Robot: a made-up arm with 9 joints. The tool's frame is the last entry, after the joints.
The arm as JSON. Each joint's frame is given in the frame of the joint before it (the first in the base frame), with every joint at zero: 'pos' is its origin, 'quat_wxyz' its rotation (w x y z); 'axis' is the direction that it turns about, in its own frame. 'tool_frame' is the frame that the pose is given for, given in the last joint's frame.
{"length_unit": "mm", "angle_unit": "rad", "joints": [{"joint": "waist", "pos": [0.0, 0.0, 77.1], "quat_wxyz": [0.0, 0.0, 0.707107, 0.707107], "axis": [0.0, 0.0, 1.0]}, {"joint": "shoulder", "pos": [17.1, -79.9, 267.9], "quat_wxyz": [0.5, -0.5, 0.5, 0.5], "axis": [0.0, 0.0, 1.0]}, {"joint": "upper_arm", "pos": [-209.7, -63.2, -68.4], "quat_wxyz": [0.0, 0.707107, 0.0, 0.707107], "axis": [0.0, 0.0, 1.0]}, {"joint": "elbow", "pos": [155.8, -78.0, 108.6], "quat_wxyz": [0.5, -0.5, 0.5, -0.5], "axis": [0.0, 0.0, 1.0]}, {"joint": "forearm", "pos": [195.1, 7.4, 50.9], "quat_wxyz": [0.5, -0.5, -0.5, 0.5], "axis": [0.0, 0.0, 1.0]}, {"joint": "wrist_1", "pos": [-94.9, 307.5, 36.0], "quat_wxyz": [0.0, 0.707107, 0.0, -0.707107], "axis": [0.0, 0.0, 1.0]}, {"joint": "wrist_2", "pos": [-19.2, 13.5, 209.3], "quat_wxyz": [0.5, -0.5, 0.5, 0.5], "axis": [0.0, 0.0, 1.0]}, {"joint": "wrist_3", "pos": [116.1, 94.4, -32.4], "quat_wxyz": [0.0, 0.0, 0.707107, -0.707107], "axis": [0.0, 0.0, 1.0]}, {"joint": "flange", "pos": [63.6, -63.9, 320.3], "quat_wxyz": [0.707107, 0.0, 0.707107, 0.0], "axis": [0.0, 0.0, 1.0]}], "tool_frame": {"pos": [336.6, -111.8, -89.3], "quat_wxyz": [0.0, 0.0, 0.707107, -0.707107]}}
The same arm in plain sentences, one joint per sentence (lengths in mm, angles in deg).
The arm has nine revolute joints in a row. What follows holds with every joint at zero, and every direction is one of the base frame's. Joint 1 sits 77.1 mm along +z from the base frame's origin and turns about +y. Joint 2 sits 17.1 mm along -x and 267.9 mm along +y and 79.9 mm along -z from joint 1 and turns about +z. Joint 3 sits 63.2 mm along -x and 209.7 mm along +y and 68.4 mm along -z from joint 2 and turns about -y. Joint 4 sits 78.0 mm along +x and 108.6 mm along -y and 155.8 mm along +z from joint 3 and turns about +z. Joint 5 sits 195.1 mm along +x and 7.4 mm along +y and 50.9 mm along +z from joint 4 and turns about -x. Joint 6 sits 36.0 mm along -x and 94.9 mm along -y and 307.5 mm along -z from joint 5 and turns about -y. Joint 7 sits 19.2 mm along -x and 209.3 mm along -y and 13.5 mm along +z from joint 6 and turns about +z. Joint 8 sits 94.4 mm along -x and 116.1 mm along +y and 32.4 mm along -z from joint 7 and turns about +x. Joint 9 sits 320.3 mm along +x and 63.6 mm along -y and 63.9 mm along +z from joint 8 and turns about -y. The tool frame, which is the frame that the pose is given for, sits 336.6 mm along -x and 89.3 mm along +y and 111.8 mm along +z from joint 9; its axes are parallel to the base frame's.
